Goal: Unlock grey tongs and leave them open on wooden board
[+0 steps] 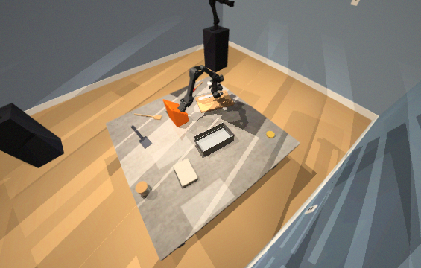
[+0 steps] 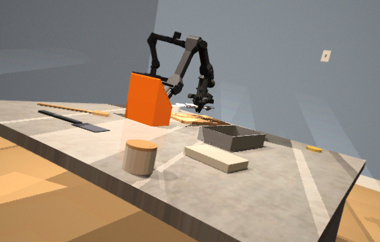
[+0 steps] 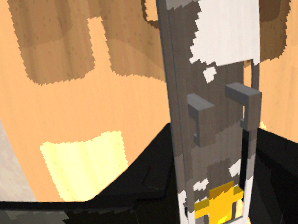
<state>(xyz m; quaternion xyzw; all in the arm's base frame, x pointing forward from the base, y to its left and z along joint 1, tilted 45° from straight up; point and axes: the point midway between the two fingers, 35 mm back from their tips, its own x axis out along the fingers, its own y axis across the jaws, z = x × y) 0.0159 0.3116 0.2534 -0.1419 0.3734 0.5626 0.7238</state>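
Right now my gripper tip is 40 mm below the yellow lock piece and 10 mm to the left of it. From my gripper tip the other things lie so: black spatula: 810 mm to the right, 100 mm behind, 50 mm below; roasting tin: 370 mm ahead, 340 mm to the right, 20 mm below; wooden board: 40 mm below.
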